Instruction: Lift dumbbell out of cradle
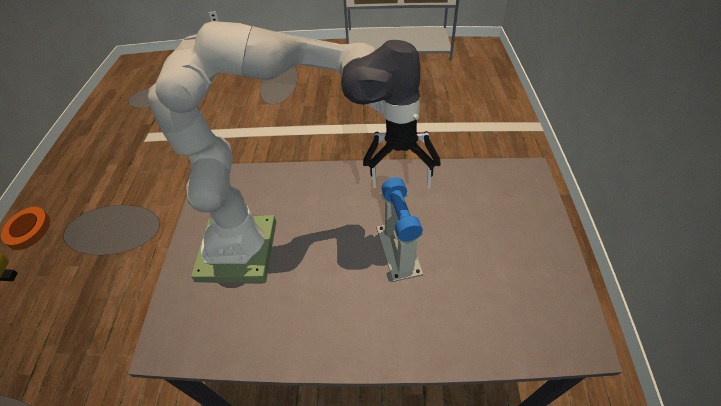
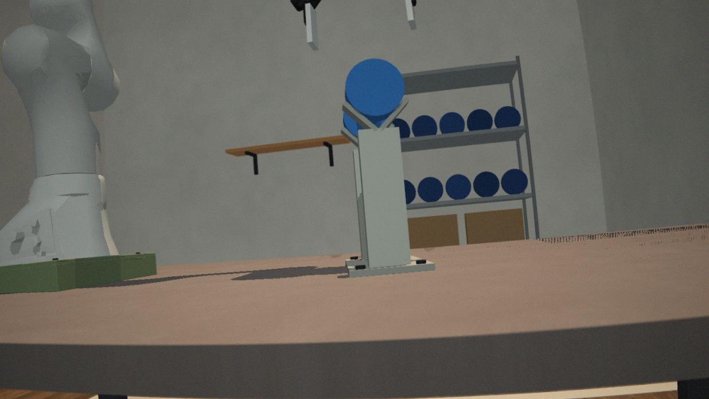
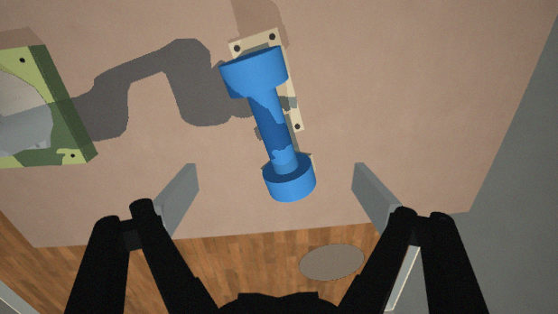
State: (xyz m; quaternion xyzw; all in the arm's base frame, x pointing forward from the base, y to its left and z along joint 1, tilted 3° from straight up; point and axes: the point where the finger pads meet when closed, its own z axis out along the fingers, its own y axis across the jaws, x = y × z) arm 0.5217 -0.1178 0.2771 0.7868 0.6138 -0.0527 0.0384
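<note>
The blue dumbbell is 110 mm below my hand. Also, from my hand: grey cradle (240 mm below).
</note>
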